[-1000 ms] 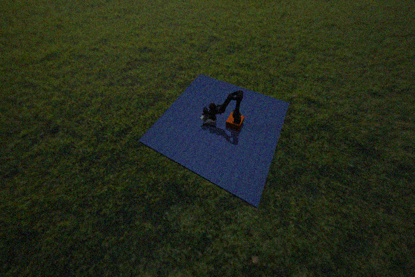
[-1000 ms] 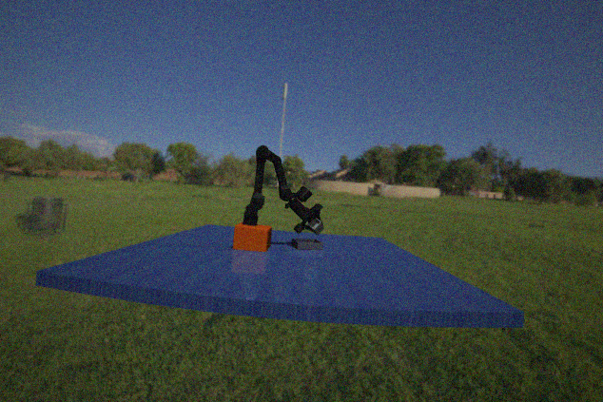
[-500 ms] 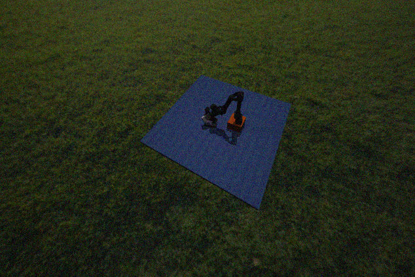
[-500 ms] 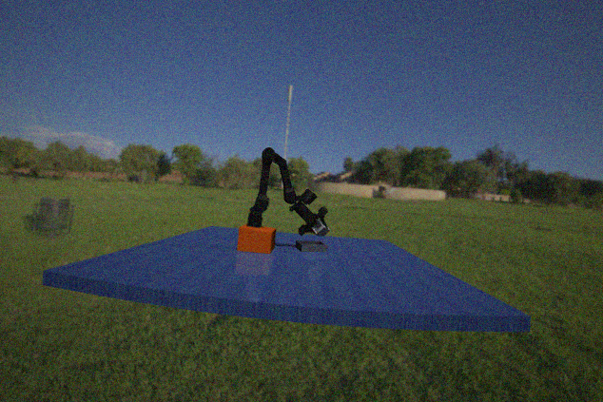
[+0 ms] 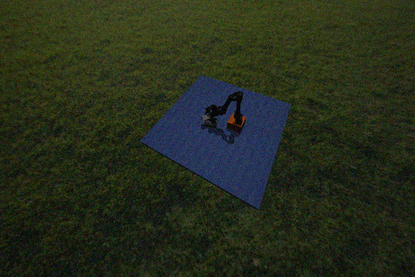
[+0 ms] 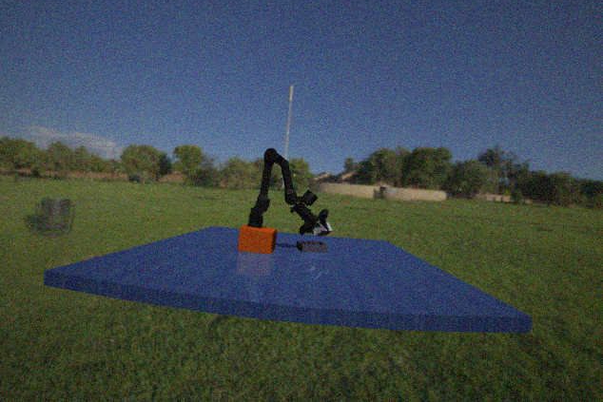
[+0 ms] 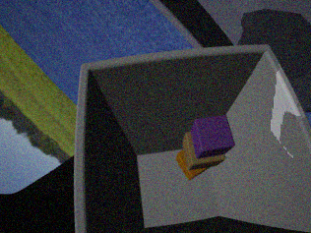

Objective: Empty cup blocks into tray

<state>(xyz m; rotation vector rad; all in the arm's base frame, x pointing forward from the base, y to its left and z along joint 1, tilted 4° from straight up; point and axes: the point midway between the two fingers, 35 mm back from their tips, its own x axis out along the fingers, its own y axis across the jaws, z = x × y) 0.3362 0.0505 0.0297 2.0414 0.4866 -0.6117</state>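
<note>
My gripper tip is 1 cm past the tan block and 2 cm to the right of it. From my gripper tip the other things lie so: square cup (2 cm to the left, 2 cm above); then purple block (2 cm behind, 1 cm to the left).
</note>
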